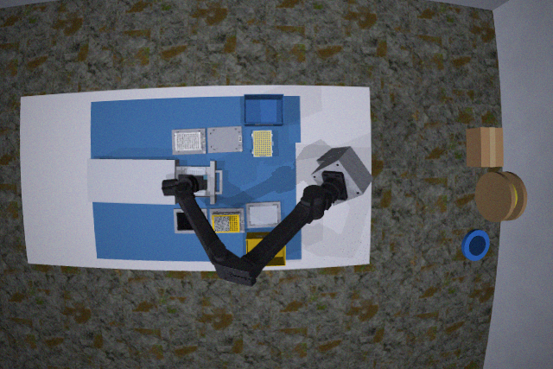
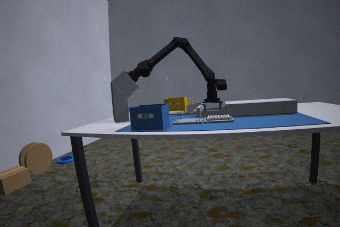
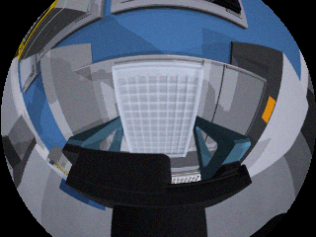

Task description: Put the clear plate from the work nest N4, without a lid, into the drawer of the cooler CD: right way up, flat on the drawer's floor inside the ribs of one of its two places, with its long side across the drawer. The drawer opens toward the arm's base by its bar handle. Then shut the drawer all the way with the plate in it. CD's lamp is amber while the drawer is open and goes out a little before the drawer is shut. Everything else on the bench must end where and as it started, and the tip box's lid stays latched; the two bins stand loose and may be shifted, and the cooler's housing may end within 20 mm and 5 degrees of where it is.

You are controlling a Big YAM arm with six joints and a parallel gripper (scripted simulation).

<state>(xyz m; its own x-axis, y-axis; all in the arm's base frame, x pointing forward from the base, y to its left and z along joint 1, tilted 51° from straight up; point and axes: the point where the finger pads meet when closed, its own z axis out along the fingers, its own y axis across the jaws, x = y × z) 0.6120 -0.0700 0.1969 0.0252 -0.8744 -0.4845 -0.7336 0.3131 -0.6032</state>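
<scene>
My hand is right at the clear plate. The rest, counted from my hand: drawer (40 mm ahead); then black plate (200 mm to the left, 20 mm ahead, 10 mm below); then cooler CD (160 mm ahead, 10 mm to the left, 10 mm above).
</scene>
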